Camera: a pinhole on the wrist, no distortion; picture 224 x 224 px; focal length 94.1 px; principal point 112.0 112.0 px. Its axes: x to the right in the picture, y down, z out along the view. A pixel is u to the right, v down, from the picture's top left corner.
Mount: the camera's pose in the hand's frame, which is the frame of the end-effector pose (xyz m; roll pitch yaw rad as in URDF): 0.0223 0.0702 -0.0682 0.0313 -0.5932 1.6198
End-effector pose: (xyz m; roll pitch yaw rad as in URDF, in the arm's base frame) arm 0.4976 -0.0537 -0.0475 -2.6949 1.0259 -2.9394
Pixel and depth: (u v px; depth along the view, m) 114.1 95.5 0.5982
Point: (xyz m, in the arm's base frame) 0.7355 -0.4208 -0.3329
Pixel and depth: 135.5 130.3 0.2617
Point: 0.6583 -0.1258 -0.1157
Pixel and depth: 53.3 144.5 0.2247
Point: 0.5193 -0.2298 0.0034
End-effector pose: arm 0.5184 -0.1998 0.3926 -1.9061 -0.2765 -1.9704
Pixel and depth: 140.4 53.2 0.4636
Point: 0.7380 -0.6630 0.4089
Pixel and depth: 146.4 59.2 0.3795
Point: 0.6950 -0.5645 0.3713
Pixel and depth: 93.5 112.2 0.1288
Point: 0.5364 -0.2354 0.4136
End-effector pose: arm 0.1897 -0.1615 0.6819 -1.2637 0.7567 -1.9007
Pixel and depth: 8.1 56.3 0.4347
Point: -0.1473 -0.6807 0.8459
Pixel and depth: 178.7 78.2 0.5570
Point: 0.6918 -0.5808 0.5824
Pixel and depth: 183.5 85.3 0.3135
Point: 0.4799 -0.3552 0.6020
